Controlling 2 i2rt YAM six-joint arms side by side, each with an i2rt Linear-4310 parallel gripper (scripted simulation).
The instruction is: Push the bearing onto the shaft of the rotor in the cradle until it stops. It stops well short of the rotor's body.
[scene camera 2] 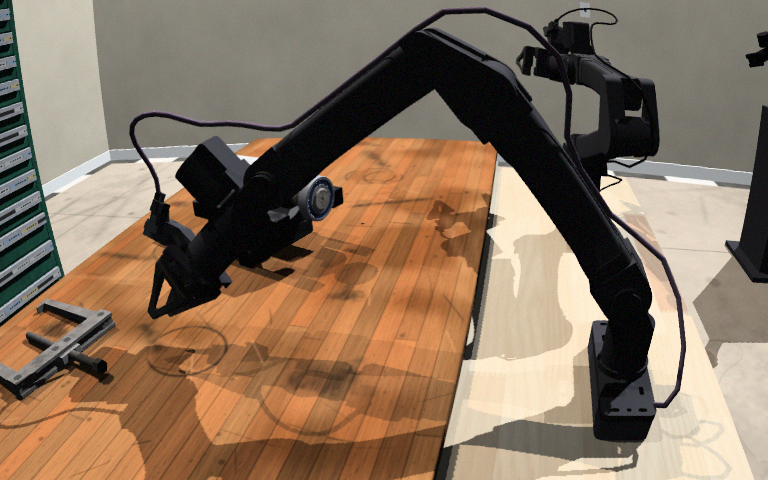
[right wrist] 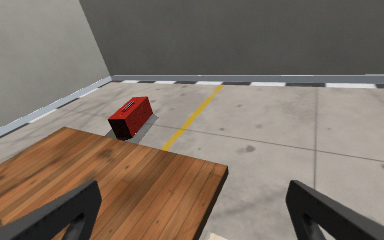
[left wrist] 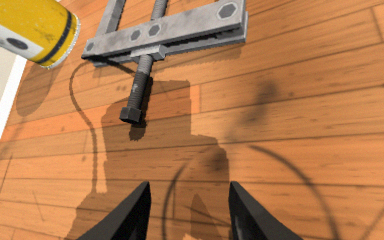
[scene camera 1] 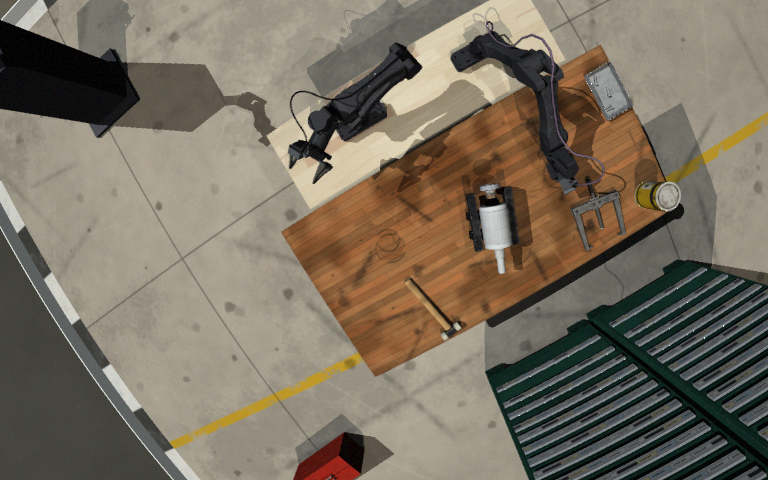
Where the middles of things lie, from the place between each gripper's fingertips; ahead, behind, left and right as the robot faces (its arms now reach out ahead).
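My left gripper [scene camera 2: 159,314] is 300 mm to the left of the bearing [scene camera 2: 306,196], 130 mm past it and 50 mm below it. Counting from that left hand, there's the black cradle [scene camera 2: 279,233], which is 350 mm to the right and 10 mm below, and the rotor [scene camera 1: 494,217], 350 mm to the right as well and 50 mm above.
As for my right gripper [scene camera 1: 301,176], it's 360 mm short of the bearing, 510 mm to the right of it and 160 mm above it. From this right hand, you'd find the rotor 500 mm ahead, 460 mm to the left and 160 mm below, and the black cradle 490 mm ahead, 460 mm to the left and 220 mm below.
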